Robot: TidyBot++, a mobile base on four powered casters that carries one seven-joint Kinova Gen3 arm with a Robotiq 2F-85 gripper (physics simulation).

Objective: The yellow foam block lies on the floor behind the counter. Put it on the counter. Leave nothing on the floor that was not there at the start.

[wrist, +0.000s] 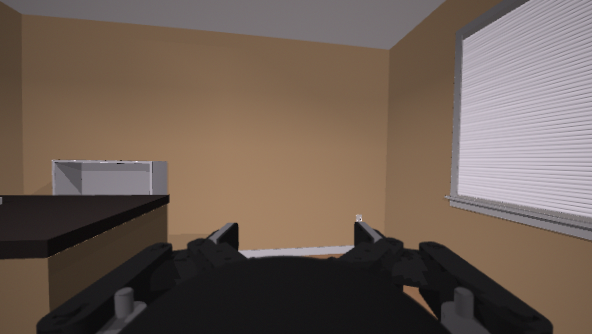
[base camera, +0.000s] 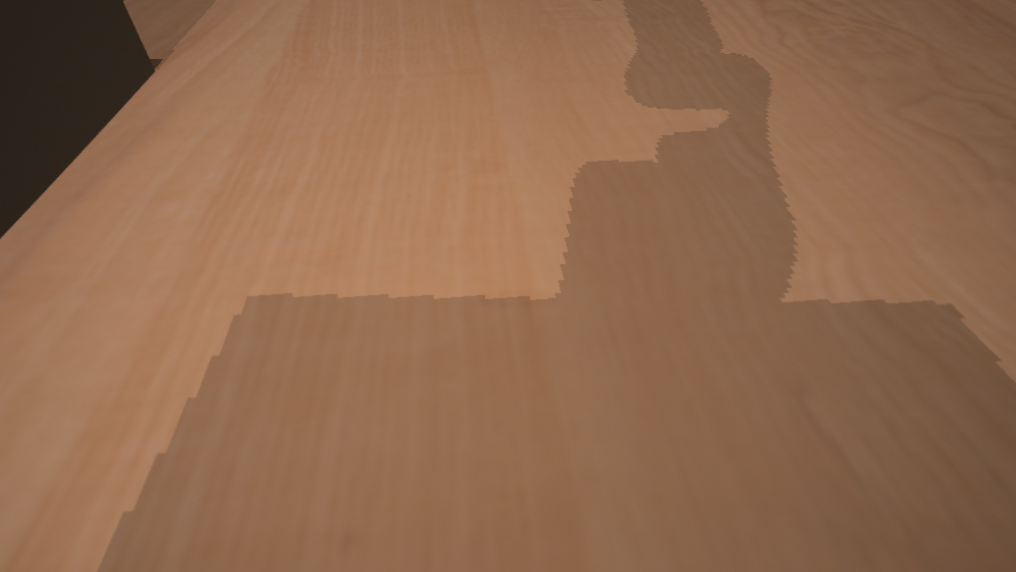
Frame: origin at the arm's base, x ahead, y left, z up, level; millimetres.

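Where they show: gripper, fingertip midpoint: (wrist: pixel 296 235).
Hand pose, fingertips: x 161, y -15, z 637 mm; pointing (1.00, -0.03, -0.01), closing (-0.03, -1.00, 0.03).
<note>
After its pixels a point has its place.
The yellow foam block does not show in either view. The counter (wrist: pixel 100 215) @(x 653, y 576, z 513 mm) shows at the left of the wrist view, with a dark top and a tan side. A small part of a pale thing lies on its top at the left picture edge. My gripper (wrist: pixel 296 235) @(x 161, y -15, z 637 mm) is open and empty, level, to the right of the counter and pointing toward the far wall. The gripper does not show in the base camera view, apart from a shadow on the wooden floor (base camera: pixel 391 177) @(x 669, y 159, z -397 mm).
A white open-fronted cabinet (wrist: pixel 160 178) @(x 2028, y 1244, z 499 mm) stands beyond the counter. A window with blinds (wrist: pixel 525 120) @(x 1167, y -1330, z 943 mm) is in the right wall (wrist: pixel 420 150) @(x 1982, y -1227, z 809 mm). The far wall (wrist: pixel 280 150) @(x 2368, y 122, z 802 mm) has a white baseboard. A dark upright surface (base camera: pixel 56 85) @(x 743, y 551, z -324 mm) stands at the upper left of the base camera view.
</note>
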